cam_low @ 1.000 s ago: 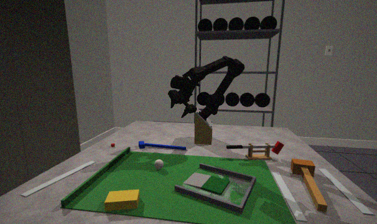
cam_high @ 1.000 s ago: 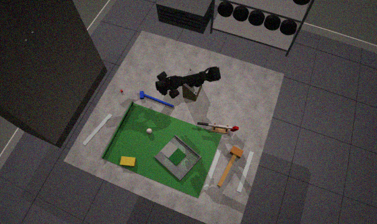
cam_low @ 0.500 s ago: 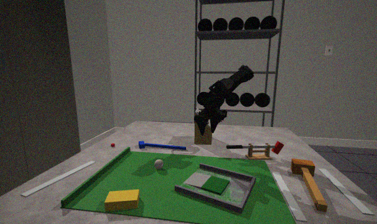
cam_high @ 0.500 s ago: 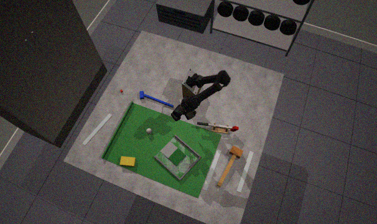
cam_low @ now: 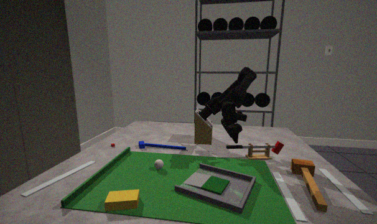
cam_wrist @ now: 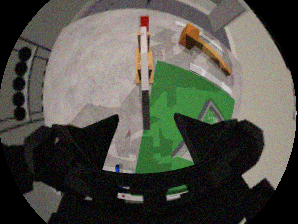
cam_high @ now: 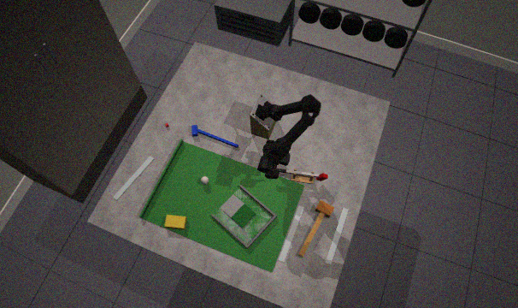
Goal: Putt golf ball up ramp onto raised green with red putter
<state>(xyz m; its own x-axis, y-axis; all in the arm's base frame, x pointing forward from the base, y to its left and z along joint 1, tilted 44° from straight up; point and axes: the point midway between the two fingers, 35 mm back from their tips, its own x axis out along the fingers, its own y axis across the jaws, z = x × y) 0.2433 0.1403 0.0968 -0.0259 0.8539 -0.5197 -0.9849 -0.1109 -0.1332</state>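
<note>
Right now the blue putter is 41 cm to the right of my gripper tip, 9 cm below it and 9 cm behind it. Also, from my gripper tip: wooden stand: 13 cm to the left, 6 cm below, 3 cm behind; green mat: 24 cm ahead, 22 cm to the right, 10 cm below; red putter: 11 cm to the left, 4 cm below, 3 cm behind.
</note>
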